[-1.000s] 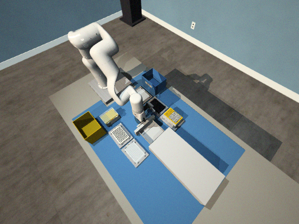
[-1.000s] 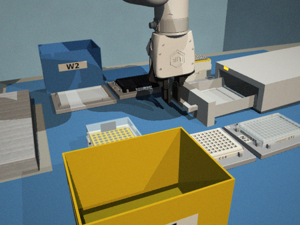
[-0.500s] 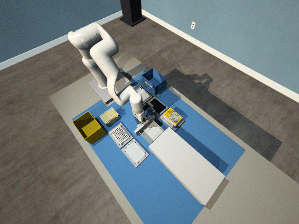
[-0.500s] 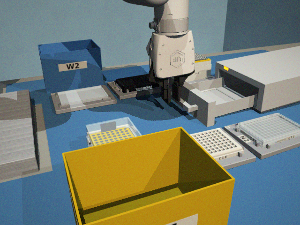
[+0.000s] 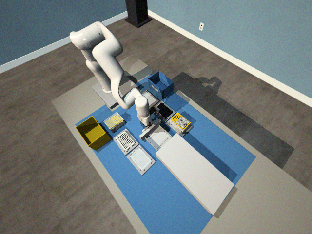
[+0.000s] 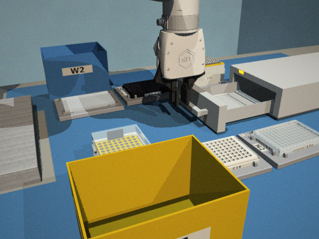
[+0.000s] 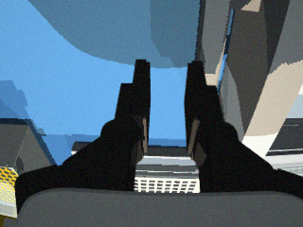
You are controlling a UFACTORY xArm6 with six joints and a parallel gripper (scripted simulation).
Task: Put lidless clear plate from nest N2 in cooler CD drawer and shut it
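Right now my hand is 20 cm to the left of the clear plate, 15 cm short of it and 5 cm above it. The rest, counted from my hand: black plate (19 cm to the left, 5 cm below); then drawer (18 cm ahead, 4 cm below, 1 cm to the right); then white well plate (19 cm to the right, 5 cm below, 3 cm behind).
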